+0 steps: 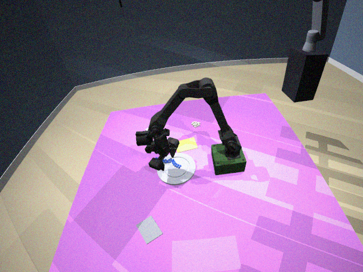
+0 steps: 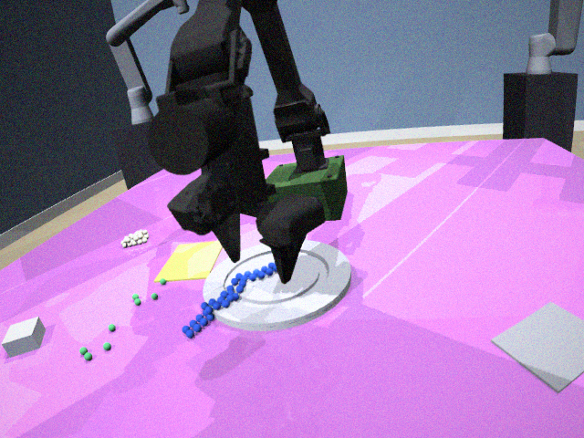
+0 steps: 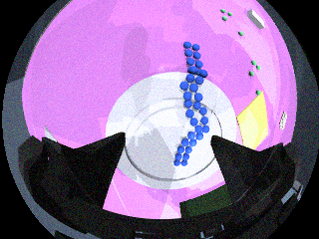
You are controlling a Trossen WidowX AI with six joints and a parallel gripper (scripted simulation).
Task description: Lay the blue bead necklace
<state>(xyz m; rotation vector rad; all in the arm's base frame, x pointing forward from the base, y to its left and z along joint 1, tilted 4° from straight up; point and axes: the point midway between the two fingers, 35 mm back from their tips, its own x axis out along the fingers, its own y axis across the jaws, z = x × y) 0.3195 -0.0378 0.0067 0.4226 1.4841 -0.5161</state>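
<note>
Right now my gripper tip is 40 mm past the round white bead board, 10 mm to the right of it and 30 mm above it. Also, from my gripper tip: yellow sheet (100 mm behind, 150 mm to the right, 40 mm below); then grey tile (110 mm ahead, 310 mm to the left, 40 mm below); then cube (110 mm ahead, 320 mm to the right, 30 mm below).
</note>
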